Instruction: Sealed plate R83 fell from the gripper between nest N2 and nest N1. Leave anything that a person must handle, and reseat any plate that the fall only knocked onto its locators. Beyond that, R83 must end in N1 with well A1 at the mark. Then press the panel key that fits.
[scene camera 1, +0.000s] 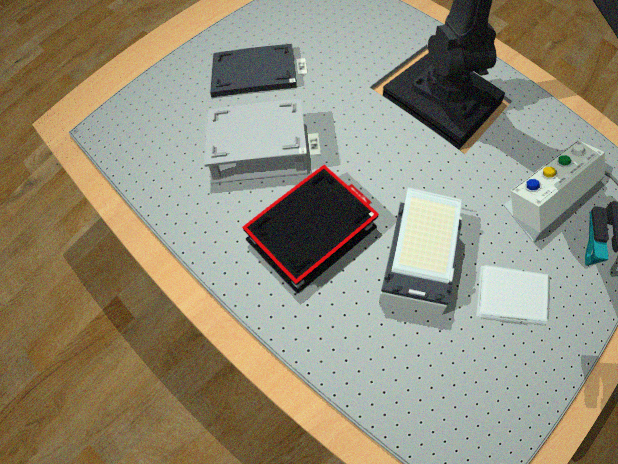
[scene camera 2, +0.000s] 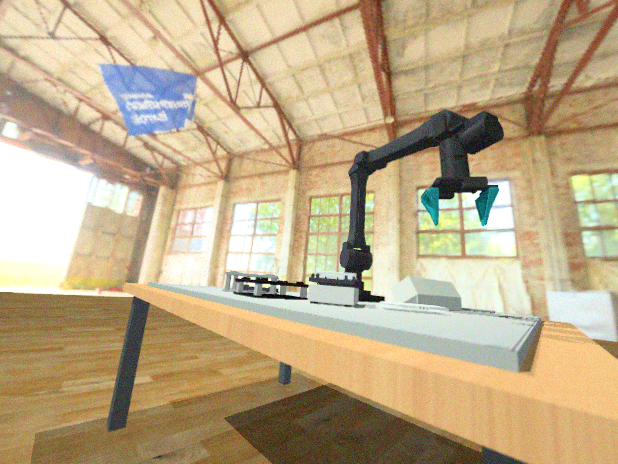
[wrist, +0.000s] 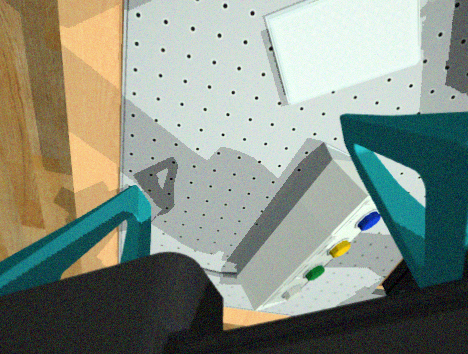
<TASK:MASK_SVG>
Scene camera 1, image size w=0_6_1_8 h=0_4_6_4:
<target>well plate R83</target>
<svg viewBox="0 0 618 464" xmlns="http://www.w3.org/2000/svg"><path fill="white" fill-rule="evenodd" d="M480 267L476 318L546 324L548 312L548 274L489 265Z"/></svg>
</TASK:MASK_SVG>
